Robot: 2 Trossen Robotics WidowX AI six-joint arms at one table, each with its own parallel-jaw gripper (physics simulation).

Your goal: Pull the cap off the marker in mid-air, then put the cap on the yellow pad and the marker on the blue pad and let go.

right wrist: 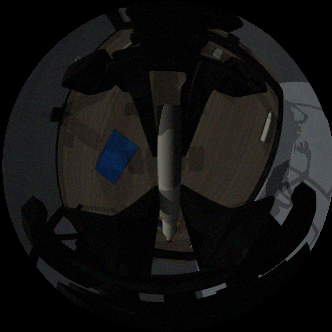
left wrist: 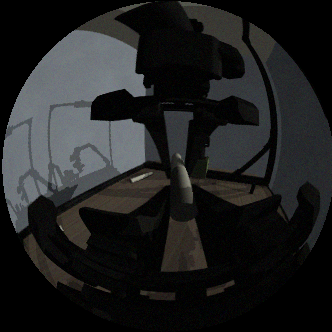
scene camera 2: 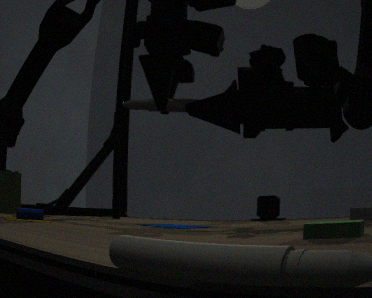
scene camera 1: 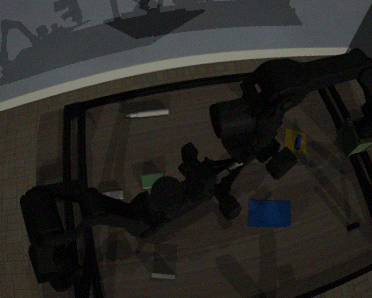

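Where they show: left gripper, fingertip midpoint: [right wrist: 168, 155] [left wrist: 179, 188] [scene camera 2: 186, 109]; right gripper, fingertip midpoint: [right wrist: 168, 189] [left wrist: 177, 177] [scene camera 2: 163, 112]; left arm's base at its link origin: [scene camera 1: 56, 266]; right arm's base at its link origin: [left wrist: 198, 157] [scene camera 1: 363, 129].
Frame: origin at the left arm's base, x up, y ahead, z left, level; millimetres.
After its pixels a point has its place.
A white marker [scene camera 1: 236, 165] {x 122, y 482, z -180 mm} [scene camera 2: 177, 105] {x 114, y 515, z -175 mm} [left wrist: 182, 185] {x 123, y 484, z -176 mm} [right wrist: 169, 167] {x 125, y 507, z -182 mm} is level in mid-air, its tapered end bare with a small blue tip. My left gripper [scene camera 2: 189, 106] {x 110, y 502, z -181 mm} [left wrist: 179, 188] {x 110, y 502, z -181 mm} is shut on its rear part. My right gripper [scene camera 2: 164, 110] {x 108, y 534, z -189 mm} [right wrist: 168, 189] {x 108, y 534, z -189 mm} comes from above and is shut on the marker nearer the tapered end. A blue cap [scene camera 1: 298, 141] {x -34, y 746, z -265 mm} [scene camera 2: 30, 214] {x -44, y 747, z -257 mm} lies on the yellow pad [scene camera 1: 289, 135] {x -53, y 756, z -229 mm}. The blue pad [scene camera 1: 269, 213] {x -53, y 507, z -317 mm} [scene camera 2: 175, 226] {x -53, y 507, z -305 mm} [right wrist: 115, 157] {x -53, y 509, z -310 mm} lies flat on the table with nothing on it. The fingertips are dark and partly hidden in scene camera 1.
Another white marker [scene camera 1: 150, 114] {x -40, y 519, z 143 mm} [left wrist: 141, 177] [right wrist: 266, 127] {x -38, y 523, z 142 mm} lies on the table. A green block [scene camera 1: 151, 180] {x -39, y 368, z -9 mm} [scene camera 2: 333, 229] {x -45, y 381, z 4 mm} and pale pieces [scene camera 1: 114, 194] {x -42, y 268, z 41 mm} [scene camera 1: 163, 276] {x -32, y 191, z -213 mm} lie at the left and bottom. A green box [scene camera 1: 356, 137] {x 35, y 855, z -422 mm} [scene camera 2: 10, 191] {x -7, y 853, z -417 mm} stands by the right frame, near a small black object [scene camera 1: 353, 226] {x -15, y 621, z -561 mm}.
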